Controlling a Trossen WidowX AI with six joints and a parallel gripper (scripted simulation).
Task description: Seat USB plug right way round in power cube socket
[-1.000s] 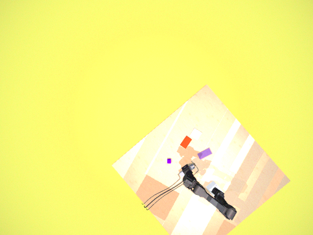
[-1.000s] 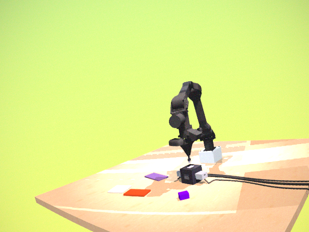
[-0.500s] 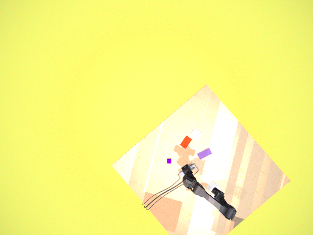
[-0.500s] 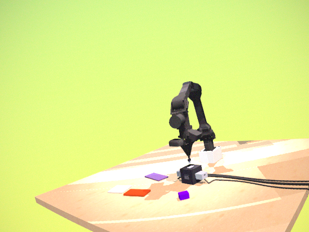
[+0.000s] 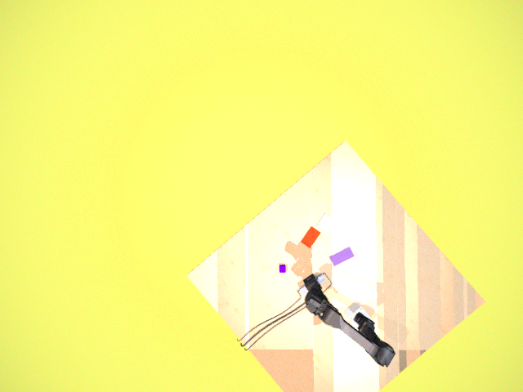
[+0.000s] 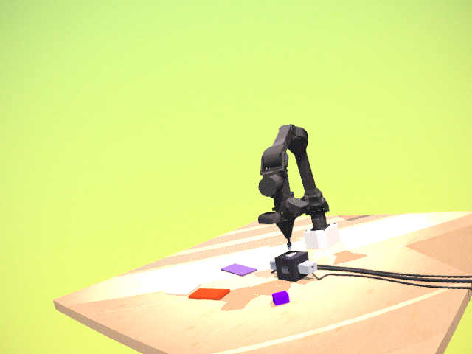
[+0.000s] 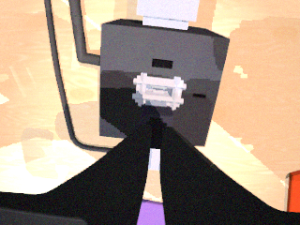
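The usb socket is 60 mm below my gripper tip. From my gripper tip the other things lie so: purple block: 190 mm ahead, 50 mm to the left, 120 mm below; then purple flat tile: 50 mm behind, 240 mm to the right, 130 mm below; then usb plug: 20 mm below.
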